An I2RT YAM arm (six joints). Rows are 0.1 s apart.
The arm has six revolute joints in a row. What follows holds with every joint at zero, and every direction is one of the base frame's.
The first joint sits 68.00 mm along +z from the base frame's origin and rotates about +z.
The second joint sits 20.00 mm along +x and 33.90 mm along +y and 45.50 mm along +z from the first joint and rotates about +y.
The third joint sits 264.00 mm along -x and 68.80 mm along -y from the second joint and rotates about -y.
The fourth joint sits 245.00 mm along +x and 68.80 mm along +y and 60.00 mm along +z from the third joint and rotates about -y.
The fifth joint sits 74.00 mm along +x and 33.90 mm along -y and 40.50 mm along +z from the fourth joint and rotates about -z.
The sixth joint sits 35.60 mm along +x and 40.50 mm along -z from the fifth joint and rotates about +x.
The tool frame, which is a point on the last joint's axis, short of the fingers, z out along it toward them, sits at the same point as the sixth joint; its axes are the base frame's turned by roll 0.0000, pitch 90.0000 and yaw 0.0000 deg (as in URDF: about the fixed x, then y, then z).
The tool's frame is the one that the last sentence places.
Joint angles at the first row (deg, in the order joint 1, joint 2, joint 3, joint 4, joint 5, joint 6):
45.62 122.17 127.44 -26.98 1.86 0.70
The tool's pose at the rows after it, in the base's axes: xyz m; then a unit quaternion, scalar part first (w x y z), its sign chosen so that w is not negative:
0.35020 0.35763 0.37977 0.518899 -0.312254 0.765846 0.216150
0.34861 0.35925 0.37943 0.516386 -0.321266 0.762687 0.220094
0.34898 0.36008 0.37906 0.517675 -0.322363 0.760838 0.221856
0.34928 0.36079 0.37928 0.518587 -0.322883 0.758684 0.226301
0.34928 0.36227 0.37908 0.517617 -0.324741 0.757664 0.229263
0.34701 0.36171 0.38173 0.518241 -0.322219 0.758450 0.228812
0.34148 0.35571 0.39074 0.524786 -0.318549 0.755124 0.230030
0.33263 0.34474 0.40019 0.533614 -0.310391 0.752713 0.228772
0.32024 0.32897 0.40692 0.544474 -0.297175 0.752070 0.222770
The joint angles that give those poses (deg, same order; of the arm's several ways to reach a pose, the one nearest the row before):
45.66 122.15 127.62 -27.07 0.80 0.75
45.86 122.17 127.62 -27.15 -0.07 0.22
45.88 122.30 127.62 -26.77 -0.26 0.13
45.88 122.40 127.69 -26.37 -0.70 0.25
45.97 122.72 128.12 -26.45 -1.04 0.29
46.14 122.34 128.14 -26.78 -0.65 0.55
46.14 120.36 126.79 -26.51 -0.38 0.66
46.06 116.67 122.96 -25.31 0.42 0.94
45.93 111.34 116.37 -22.98 2.01 1.34

